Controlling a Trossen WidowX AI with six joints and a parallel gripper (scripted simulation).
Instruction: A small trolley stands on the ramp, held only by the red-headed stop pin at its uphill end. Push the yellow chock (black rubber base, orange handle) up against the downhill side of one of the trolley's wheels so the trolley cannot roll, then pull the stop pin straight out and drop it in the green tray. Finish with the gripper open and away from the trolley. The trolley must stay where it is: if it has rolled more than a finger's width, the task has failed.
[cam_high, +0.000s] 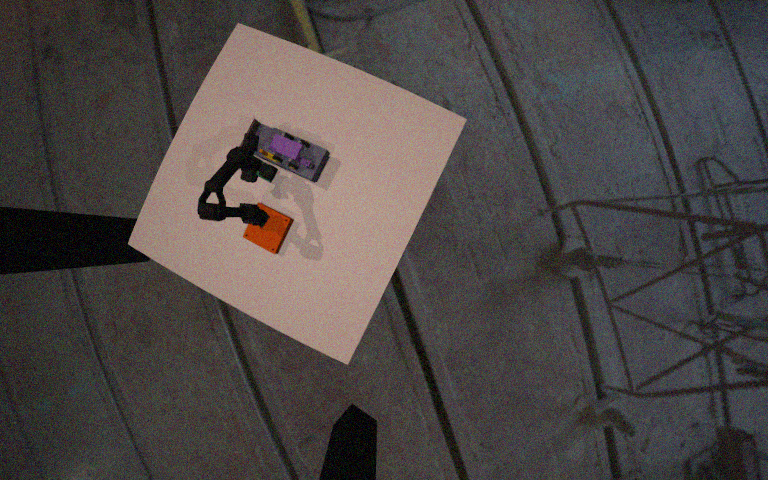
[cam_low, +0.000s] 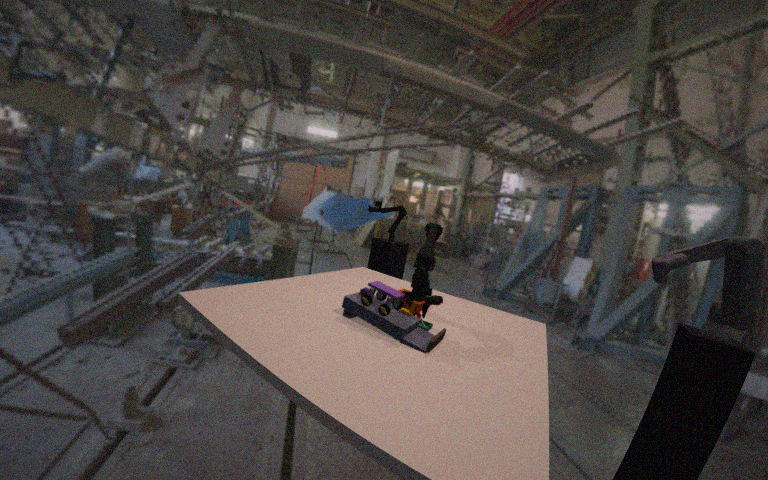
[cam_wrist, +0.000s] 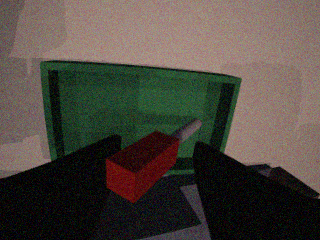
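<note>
The red-headed stop pin lies 10 mm to the left of my gripper tip. Round my gripper tip: grey-purple ramp: 140 mm ahead, 90 mm to the right, 10 mm above; green tray: 50 mm below; yellow chock: 70 mm ahead, 20 mm to the right, 40 mm above.
</note>
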